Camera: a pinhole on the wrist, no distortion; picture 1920 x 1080 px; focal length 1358.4 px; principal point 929.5 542.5 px. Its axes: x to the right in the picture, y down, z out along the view. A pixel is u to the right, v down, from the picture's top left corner.
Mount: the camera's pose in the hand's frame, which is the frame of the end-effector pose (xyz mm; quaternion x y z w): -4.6 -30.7 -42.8 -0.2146 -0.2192 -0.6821 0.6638
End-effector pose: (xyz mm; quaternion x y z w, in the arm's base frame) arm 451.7 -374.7 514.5 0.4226 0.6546 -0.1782 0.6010
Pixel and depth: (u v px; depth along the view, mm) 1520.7 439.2 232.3
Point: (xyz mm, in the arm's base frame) 597.8 -521.1 500.1
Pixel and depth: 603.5 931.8 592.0
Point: 1019.7 -334.9 395.9
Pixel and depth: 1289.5 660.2 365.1
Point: 730.5 -536.5 452.9
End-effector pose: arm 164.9 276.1 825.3 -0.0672 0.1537 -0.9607 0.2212
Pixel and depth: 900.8 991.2 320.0
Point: 180.7 37.6 982.2
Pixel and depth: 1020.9 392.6 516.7
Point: 396.7 -10.3 1116.0
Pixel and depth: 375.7 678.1 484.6
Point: 333.3 -160.6 917.3
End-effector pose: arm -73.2 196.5 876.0 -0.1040 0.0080 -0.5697 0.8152
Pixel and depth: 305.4 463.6 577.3
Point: 436.2 439.9 1044.1
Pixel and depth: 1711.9 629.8 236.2
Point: -43.8 225.2 1101.0
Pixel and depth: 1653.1 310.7 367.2
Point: -25.4 331.2 1224.3
